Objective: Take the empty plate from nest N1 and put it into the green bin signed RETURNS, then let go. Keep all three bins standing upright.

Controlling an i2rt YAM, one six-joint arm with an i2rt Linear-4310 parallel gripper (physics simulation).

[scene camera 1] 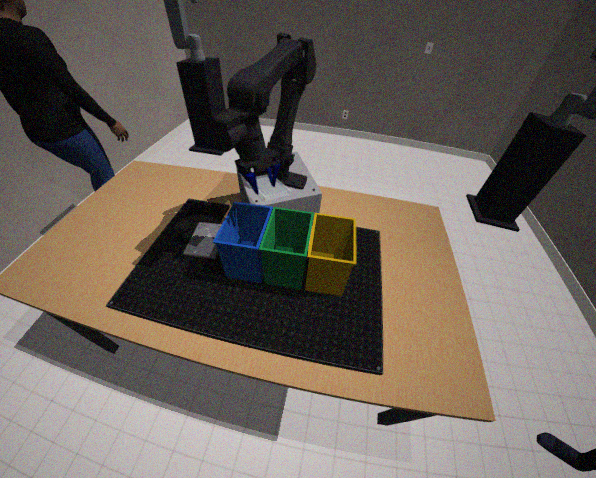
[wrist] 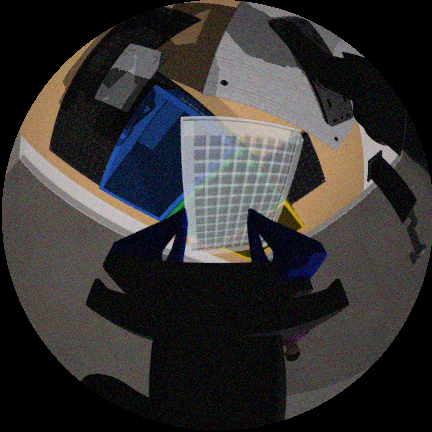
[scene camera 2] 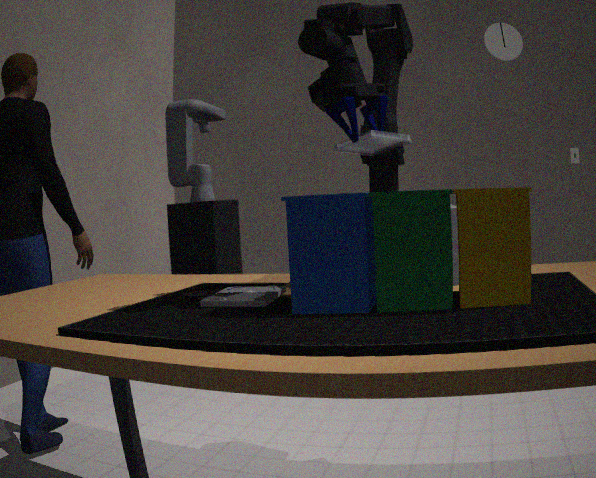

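Pixels of known places: gripper, between the fingertips: (scene camera 1: 265, 190) (wrist: 216, 214) (scene camera 2: 368, 140); arm's base, origin of its link: (scene camera 1: 280, 177) (wrist: 321, 69).
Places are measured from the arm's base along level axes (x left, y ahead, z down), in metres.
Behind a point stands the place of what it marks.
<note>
My gripper (scene camera 1: 265, 188) {z -0.107, x 0.031, y 0.231 m} (scene camera 2: 366, 134) {z -0.107, x 0.031, y 0.231 m} (wrist: 216, 214) {z -0.107, x 0.031, y 0.231 m} is shut on the clear, gridded plate (scene camera 2: 377, 142) {z -0.103, x 0.049, y 0.239 m} (wrist: 235, 185) {z -0.110, x 0.015, y 0.201 m}. The plate is slightly tilted and hangs above the bins' rim height. In scene camera 2 it appears over the border of the blue and green bins; in the wrist view it covers most of the green bin. The green bin (scene camera 1: 285, 270) {z 0.070, x 0.130, y 0.357 m} (scene camera 2: 412, 250) {z 0.072, x 0.119, y 0.358 m} stands upright between the blue bin (scene camera 1: 242, 262) {z 0.064, x 0.000, y 0.370 m} (scene camera 2: 330, 255) {z 0.075, x -0.005, y 0.371 m} (wrist: 135, 185) {z 0.028, x -0.014, y 0.369 m} and the yellow bin (scene camera 1: 327, 277) {z 0.072, x 0.254, y 0.344 m} (scene camera 2: 495, 250) {z 0.078, x 0.252, y 0.344 m} (wrist: 290, 220) {z 0.017, x 0.295, y 0.191 m}, both upright. No RETURNS sign or N1 label is readable.
A low grey nest block (scene camera 1: 202, 242) {z 0.152, x -0.216, y 0.272 m} (scene camera 2: 242, 296) {z 0.152, x -0.198, y 0.287 m} (wrist: 131, 75) {z 0.152, x -0.197, y 0.243 m} sits on the black mat (scene camera 1: 240, 320) {z 0.164, x 0.037, y 0.504 m} (scene camera 2: 165, 332) {z 0.164, x -0.197, y 0.546 m} beside the blue bin. The arm's pale base plate (scene camera 1: 305, 192) {z 0.014, x 0.111, y 0.043 m} (wrist: 265, 85) {z 0.011, x -0.006, y 0.104 m} is behind the bins. A person (scene camera 1: 40, 90) (scene camera 2: 30, 175) stands left of the table.
</note>
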